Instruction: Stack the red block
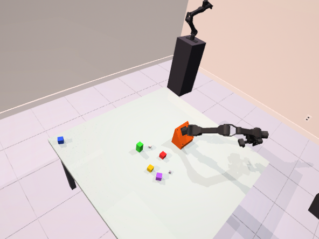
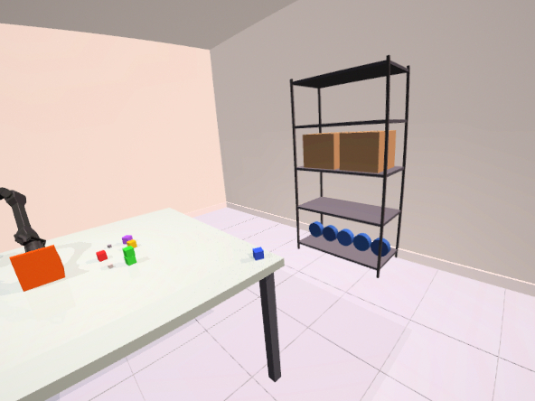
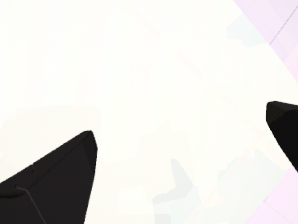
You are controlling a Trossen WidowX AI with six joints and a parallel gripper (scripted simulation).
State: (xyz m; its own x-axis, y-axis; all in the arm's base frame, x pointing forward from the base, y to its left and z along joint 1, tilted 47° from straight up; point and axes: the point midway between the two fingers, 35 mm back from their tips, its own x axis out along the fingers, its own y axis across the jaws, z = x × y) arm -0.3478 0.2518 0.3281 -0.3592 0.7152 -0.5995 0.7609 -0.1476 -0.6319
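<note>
Now: the red block 600 mm ahead of my gripper tip, 370 mm to the right of it and 80 mm below it. The rest, counted from my gripper tip: yellow block: 750 mm ahead, 330 mm to the right, 80 mm below; purple block: 750 mm ahead, 250 mm to the right, 80 mm below; blue block: 1180 mm ahead, 920 mm to the right, 80 mm below.
</note>
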